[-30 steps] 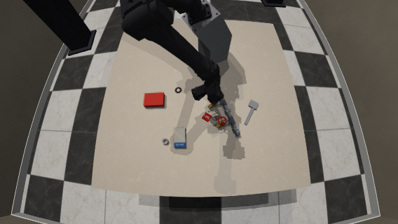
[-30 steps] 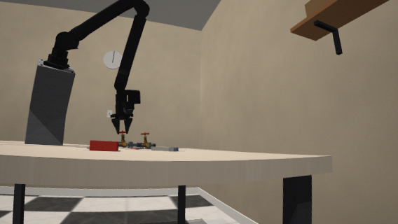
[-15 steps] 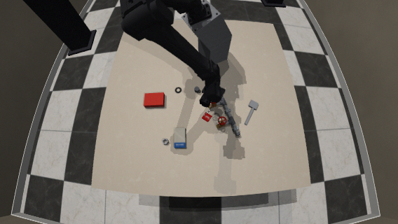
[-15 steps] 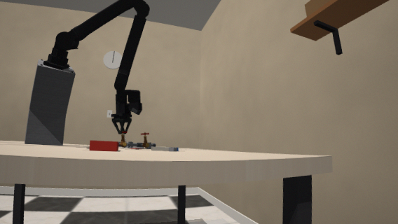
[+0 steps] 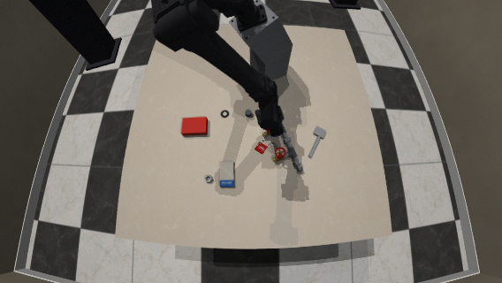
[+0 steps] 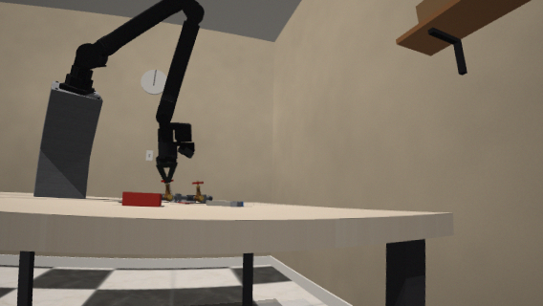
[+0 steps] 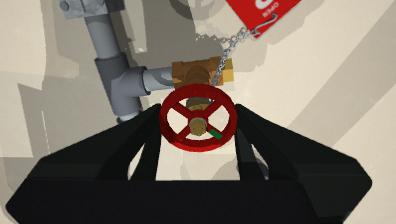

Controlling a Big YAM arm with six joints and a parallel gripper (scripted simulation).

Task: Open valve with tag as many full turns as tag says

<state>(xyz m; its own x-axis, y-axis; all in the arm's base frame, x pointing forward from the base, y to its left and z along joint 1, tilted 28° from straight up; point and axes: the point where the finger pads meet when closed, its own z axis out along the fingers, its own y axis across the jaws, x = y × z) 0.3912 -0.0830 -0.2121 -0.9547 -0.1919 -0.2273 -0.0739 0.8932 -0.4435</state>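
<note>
Right now the red tag is 80 mm below my hand, 60 mm ahead of it and 50 mm to the right of it. Round my hand: blue box 210 mm to the right, 160 mm ahead, 70 mm below; red block 340 mm to the right, 80 mm behind, 70 mm below; grey hammer-like tool 230 mm to the left, 80 mm below, 60 mm ahead.
</note>
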